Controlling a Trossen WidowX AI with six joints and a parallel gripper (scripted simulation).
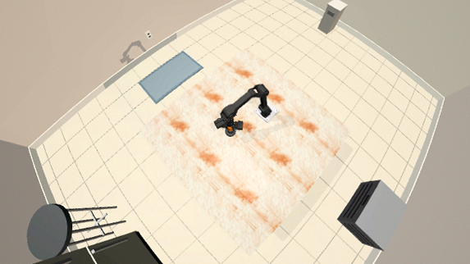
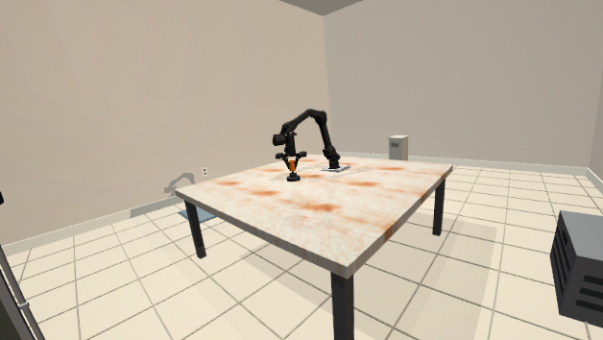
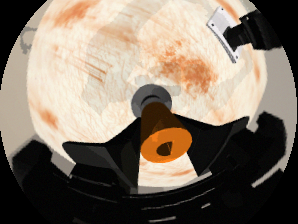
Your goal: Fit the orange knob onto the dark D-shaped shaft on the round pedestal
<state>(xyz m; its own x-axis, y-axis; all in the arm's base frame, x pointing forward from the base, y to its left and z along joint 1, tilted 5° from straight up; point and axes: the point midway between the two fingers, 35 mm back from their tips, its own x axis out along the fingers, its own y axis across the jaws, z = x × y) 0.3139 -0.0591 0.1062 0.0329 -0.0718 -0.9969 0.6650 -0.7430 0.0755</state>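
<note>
Right now my gripper tip is 2 cm below the orange knob. Round my gripper tip: dark round pedestal: 4 cm below.
</note>
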